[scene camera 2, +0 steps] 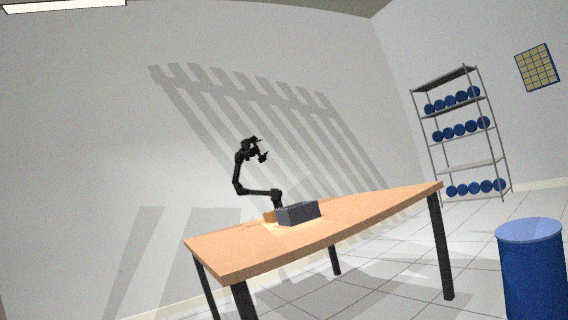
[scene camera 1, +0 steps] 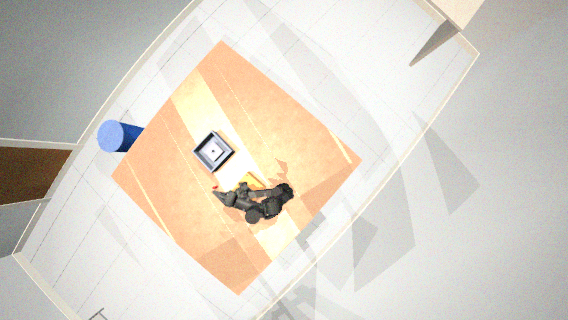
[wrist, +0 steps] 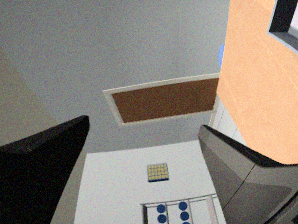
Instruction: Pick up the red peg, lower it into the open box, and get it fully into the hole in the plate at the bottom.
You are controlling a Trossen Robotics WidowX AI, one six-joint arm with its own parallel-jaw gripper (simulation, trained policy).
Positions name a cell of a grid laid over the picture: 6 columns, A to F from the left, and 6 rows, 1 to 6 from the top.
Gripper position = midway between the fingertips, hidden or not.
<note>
In view: my gripper (wrist: C4) and a grey box (scene camera 2: D5).
The grey box also shows in scene camera 1 (scene camera 1: C4).
</note>
